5 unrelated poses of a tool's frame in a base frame.
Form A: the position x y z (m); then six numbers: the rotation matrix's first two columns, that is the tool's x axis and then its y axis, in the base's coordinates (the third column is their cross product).
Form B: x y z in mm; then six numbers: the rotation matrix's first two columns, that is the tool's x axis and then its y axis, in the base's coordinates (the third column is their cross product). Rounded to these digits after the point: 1 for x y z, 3 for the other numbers.
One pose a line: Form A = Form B
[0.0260 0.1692 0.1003 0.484 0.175 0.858 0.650 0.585 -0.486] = [26.0 169.2 100.3 0.484 0.175 0.858 0.650 0.585 -0.486]
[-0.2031 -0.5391 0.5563 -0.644 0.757 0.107 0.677 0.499 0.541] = [-203.1 -539.1 556.3 -0.644 0.757 0.107 0.677 0.499 0.541]
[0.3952 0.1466 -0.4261 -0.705 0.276 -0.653 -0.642 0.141 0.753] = [395.2 146.6 -426.1 -0.705 0.276 -0.653 -0.642 0.141 0.753]
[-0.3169 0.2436 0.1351 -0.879 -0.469 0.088 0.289 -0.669 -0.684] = [-316.9 243.6 135.1 -0.879 -0.469 0.088 0.289 -0.669 -0.684]
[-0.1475 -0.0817 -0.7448 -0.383 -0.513 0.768 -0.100 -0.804 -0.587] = [-147.5 -81.7 -744.8 -0.383 -0.513 0.768 -0.100 -0.804 -0.587]
